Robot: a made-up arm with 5 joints.
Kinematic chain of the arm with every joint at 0, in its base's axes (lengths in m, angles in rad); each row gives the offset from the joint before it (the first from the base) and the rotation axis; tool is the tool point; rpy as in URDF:
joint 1: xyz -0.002 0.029 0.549 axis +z
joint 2: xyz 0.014 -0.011 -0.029 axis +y
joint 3: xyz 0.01 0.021 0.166 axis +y
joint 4: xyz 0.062 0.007 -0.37 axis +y
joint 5: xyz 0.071 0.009 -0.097 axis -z
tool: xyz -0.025 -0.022 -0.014 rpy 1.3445 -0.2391 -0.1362
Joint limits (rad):
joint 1: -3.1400..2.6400
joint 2: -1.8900..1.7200
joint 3: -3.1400..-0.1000
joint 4: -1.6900..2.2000
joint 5: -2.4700..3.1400
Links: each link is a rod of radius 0.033 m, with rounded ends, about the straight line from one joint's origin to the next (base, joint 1, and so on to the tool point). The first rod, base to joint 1, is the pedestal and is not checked.
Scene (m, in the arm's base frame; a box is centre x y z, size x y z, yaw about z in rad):
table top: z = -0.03
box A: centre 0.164 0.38 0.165 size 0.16 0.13 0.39 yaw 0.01
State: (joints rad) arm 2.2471 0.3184 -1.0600 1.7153 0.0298
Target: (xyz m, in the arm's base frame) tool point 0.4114 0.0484 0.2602
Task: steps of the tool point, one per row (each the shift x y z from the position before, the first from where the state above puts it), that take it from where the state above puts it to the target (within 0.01 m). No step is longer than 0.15 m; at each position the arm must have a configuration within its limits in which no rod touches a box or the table.
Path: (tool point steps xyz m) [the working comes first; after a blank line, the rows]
Joints at the target: 0.0490 0.7996 -1.4879 1.1958 -0.2177
Straight joint move there: touches box A.

1: 0.0628 0.0701 0.0329
2: 0.0877 0.0476 0.0362
3: 0.1032 0.0169 0.0389
4: 0.1068 -0.0183 0.0412
5: 0.0998 -0.0435 -0.0557
6: 0.0813 -0.0764 -0.0581
7: 0.0516 -0.1003 -0.0594
8: 0.0147 -0.1114 -0.0595

